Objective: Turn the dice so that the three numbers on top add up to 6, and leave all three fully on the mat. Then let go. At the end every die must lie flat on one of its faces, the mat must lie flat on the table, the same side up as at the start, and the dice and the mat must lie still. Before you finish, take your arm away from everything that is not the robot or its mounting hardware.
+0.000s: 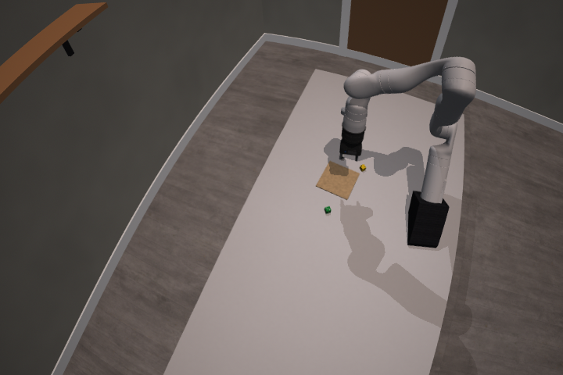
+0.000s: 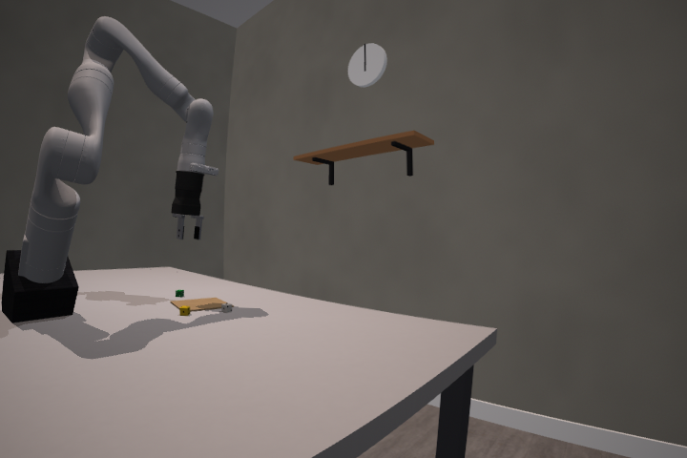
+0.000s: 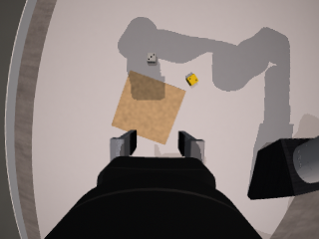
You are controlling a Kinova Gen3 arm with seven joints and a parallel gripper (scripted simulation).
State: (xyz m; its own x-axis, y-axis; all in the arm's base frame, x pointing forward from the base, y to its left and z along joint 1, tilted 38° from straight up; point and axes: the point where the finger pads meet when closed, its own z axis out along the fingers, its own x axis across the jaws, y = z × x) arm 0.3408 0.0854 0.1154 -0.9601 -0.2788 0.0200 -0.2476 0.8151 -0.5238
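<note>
Right now the white die is 19 cm below my hand, 13 cm to the right of it and 5 cm ahead of it. Also, from my hand: green die: 19 cm below, 14 cm to the left, 2 cm ahead; then yellow die: 19 cm below, 11 cm to the right, 6 cm behind; then tan mat: 20 cm below, 3 cm ahead, 1 cm to the right.
</note>
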